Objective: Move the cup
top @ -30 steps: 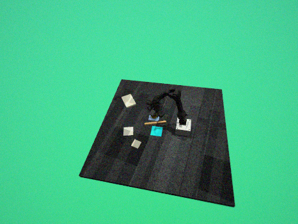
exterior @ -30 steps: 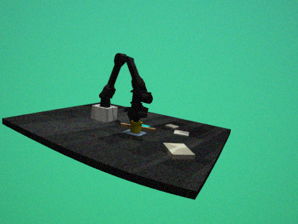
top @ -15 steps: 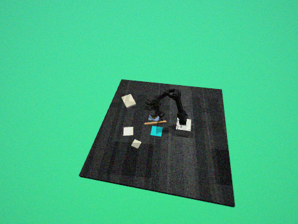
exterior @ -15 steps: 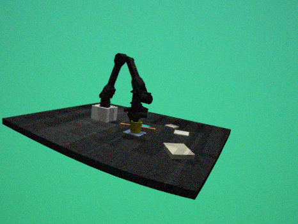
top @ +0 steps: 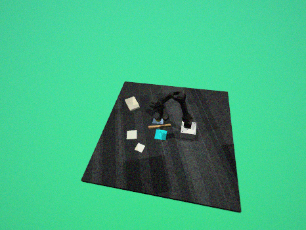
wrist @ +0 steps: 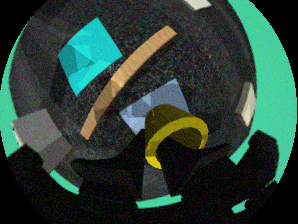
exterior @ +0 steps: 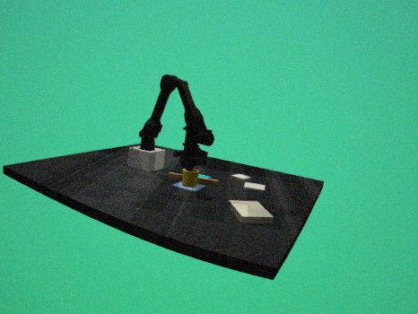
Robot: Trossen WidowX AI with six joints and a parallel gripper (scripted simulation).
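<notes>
Now: the pale blue pad 2 cm ahead of my gripper tip, 2 cm to the right of it and 4 cm below it. Also, from my gripper tip: thin wooden bar: 7 cm to the left, 3 cm below; teal pad: 2 cm behind, 17 cm to the left, 4 cm below; yellow cup: 2 cm ahead, 2 cm to the right.
</notes>
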